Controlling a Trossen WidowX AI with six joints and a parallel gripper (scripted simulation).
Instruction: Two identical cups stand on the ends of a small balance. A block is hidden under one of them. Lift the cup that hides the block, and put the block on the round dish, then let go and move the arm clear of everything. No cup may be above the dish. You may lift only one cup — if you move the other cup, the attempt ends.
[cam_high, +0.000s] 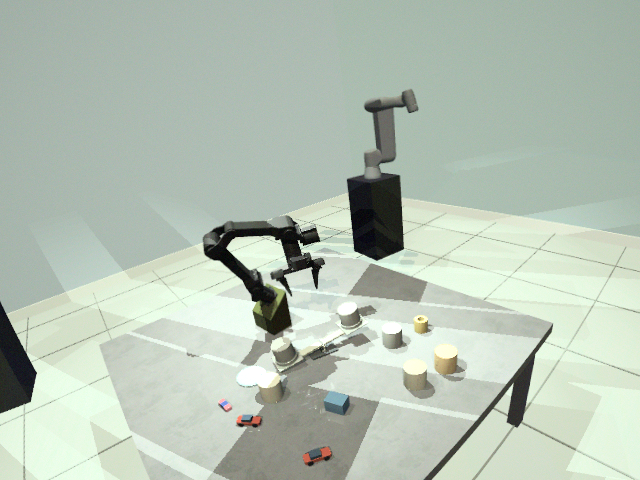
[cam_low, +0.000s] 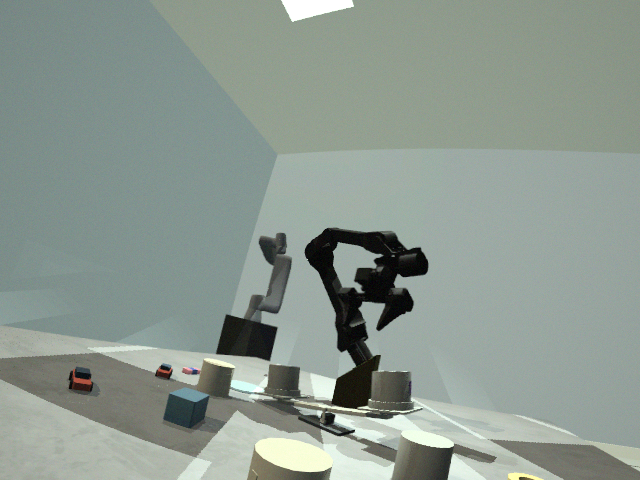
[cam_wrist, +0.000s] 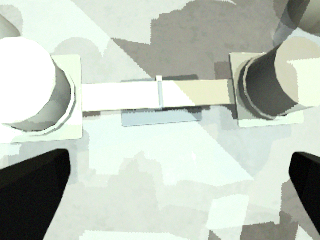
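The grey block is 50 mm ahead of my gripper tip, 130 mm to the right of it and 170 mm below it. Round my gripper tip: blue cube (320 mm ahead, 110 mm to the right, 190 mm below); small balance (70 mm ahead, 170 mm below); round dish (30 mm ahead, 260 mm to the right, 210 mm below).
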